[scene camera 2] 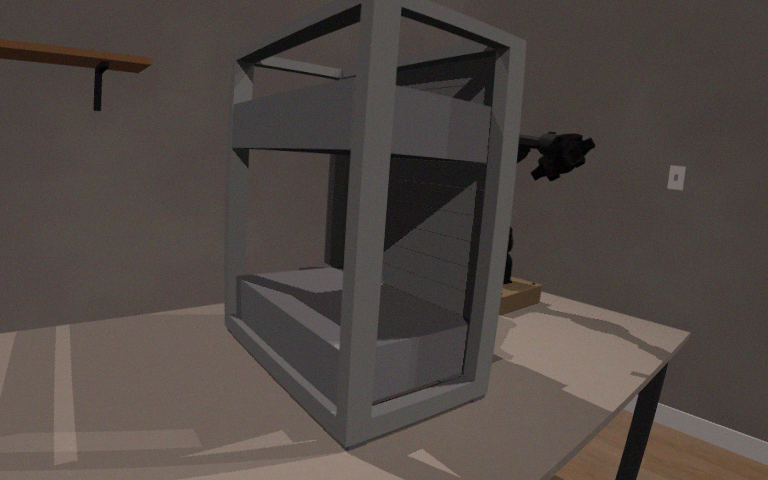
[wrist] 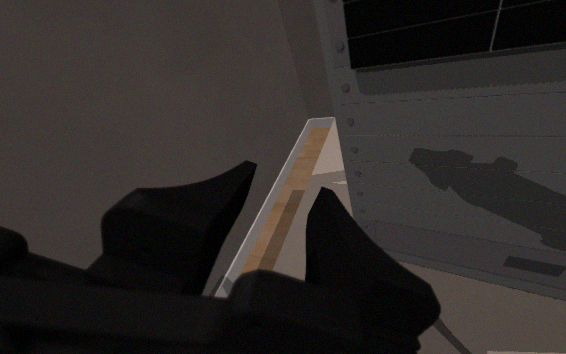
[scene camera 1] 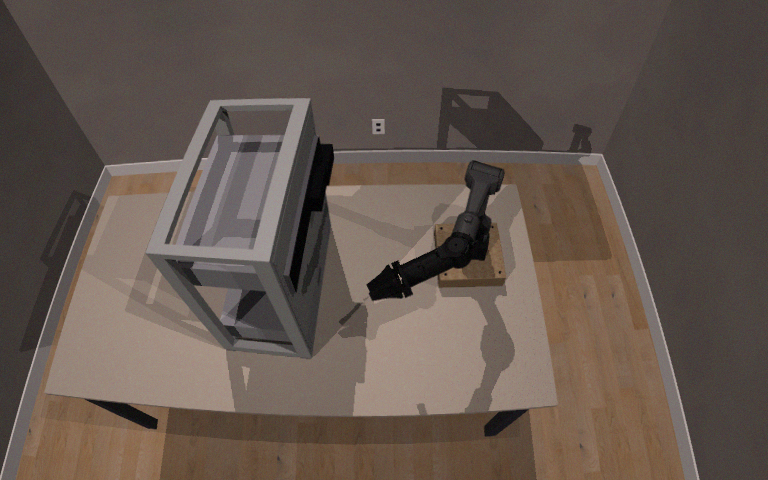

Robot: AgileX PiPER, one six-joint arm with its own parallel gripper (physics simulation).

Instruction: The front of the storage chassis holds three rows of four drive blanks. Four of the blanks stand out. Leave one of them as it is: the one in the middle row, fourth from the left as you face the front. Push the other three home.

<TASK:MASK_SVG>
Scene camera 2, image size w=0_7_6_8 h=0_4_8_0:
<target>my gripper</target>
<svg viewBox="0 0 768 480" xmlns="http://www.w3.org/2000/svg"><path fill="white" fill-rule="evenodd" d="M592 138L578 142L574 140L563 143L553 142L550 145L550 153L539 158L539 166L531 172L534 180L536 181L541 177L547 176L550 181L554 181L560 177L559 174L568 173L575 167L578 168L585 163L584 156L596 146Z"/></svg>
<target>grey storage rack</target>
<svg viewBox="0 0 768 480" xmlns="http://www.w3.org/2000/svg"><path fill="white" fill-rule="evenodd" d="M429 0L334 0L232 53L225 188L225 326L271 375L348 451L366 445L368 439L417 422L467 401L474 403L485 398L485 394L488 391L513 205L526 40ZM442 382L372 406L372 401L437 380ZM249 149L330 154L324 268L246 275ZM252 100L254 66L335 79L335 81ZM360 22L357 66L337 69L272 57L305 42ZM398 56L401 16L472 40L471 42Z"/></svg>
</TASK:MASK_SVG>
